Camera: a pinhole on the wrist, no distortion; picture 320 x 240 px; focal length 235.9 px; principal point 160.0 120.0 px. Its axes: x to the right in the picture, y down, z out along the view. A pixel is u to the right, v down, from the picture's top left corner.
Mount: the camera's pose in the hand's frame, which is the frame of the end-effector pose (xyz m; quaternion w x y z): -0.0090 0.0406 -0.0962 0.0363 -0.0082 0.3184 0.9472
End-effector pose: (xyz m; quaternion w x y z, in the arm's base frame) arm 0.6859 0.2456 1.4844 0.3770 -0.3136 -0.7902 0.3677
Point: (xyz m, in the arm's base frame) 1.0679 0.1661 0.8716
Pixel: outside the picture
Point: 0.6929 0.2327 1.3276
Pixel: 239.1 170.3
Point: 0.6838 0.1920 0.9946
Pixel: 270.5 96.8
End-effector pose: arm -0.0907 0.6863 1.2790 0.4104 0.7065 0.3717 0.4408
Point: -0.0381 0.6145 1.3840
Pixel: 166.2 132.9
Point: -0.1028 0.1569 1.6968
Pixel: outside the picture
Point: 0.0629 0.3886 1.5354
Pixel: 240.0 55.1
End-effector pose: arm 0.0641 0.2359 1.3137 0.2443 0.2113 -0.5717 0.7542
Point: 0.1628 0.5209 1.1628
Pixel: behind the camera
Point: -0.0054 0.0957 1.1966
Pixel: 184.2 144.6
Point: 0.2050 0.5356 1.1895
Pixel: behind the camera
